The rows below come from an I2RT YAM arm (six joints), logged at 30 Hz.
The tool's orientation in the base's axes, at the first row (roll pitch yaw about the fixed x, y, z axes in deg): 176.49 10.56 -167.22
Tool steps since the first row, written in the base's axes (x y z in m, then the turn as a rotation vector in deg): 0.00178 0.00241 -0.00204 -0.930 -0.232 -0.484; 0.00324 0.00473 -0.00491 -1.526 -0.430 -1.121; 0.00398 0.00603 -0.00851 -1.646 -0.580 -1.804; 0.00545 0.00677 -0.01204 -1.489 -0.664 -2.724
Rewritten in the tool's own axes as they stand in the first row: -0.00186 0.00180 0.00254 1.031 -0.039 0.298; -0.00323 0.00355 0.00583 1.762 -0.131 0.805; -0.00357 0.00442 0.00961 2.035 -0.290 1.441; -0.00449 0.00459 0.01339 2.071 -0.464 2.361
